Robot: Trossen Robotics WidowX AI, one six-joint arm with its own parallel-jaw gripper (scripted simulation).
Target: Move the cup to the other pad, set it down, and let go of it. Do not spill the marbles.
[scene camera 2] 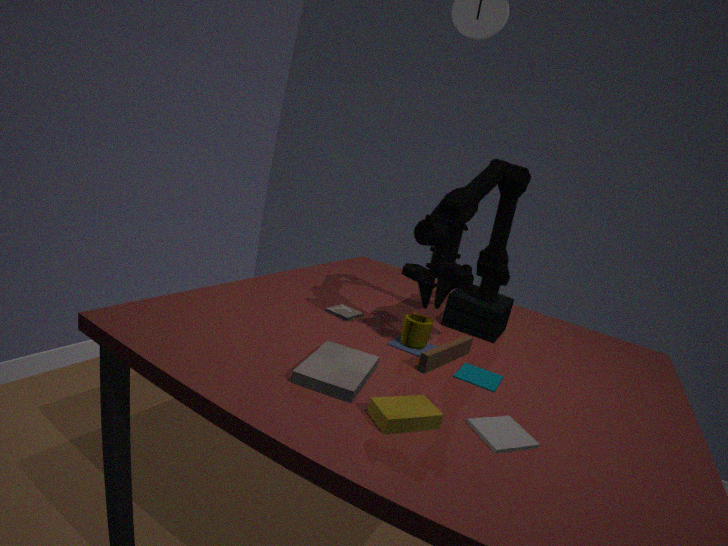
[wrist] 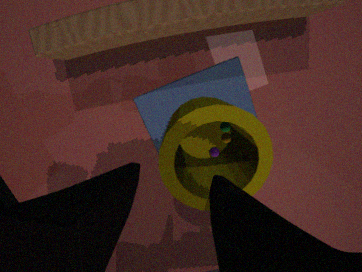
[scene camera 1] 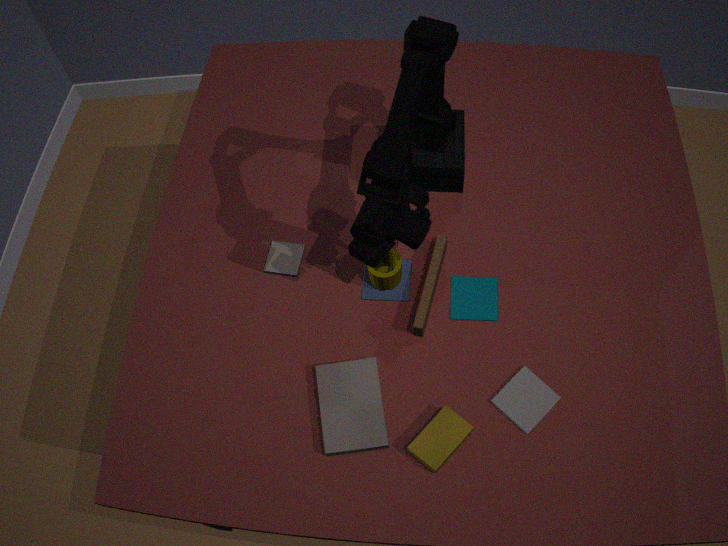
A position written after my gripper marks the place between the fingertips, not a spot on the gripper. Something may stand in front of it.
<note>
I see my gripper [scene camera 1: 391, 245], a small grey tile [scene camera 1: 284, 258], a grey slab [scene camera 1: 352, 412], a white tile [scene camera 1: 525, 400] and a yellow block [scene camera 2: 397, 414].
The grey slab is seen too in scene camera 2 [scene camera 2: 335, 370]. The white tile is seen too in scene camera 2 [scene camera 2: 502, 434]. The yellow block is seen too in scene camera 1 [scene camera 1: 439, 440]. The wrist view does not show the grey slab: it is out of frame. The wrist view misses the white tile: it is out of frame.
</note>
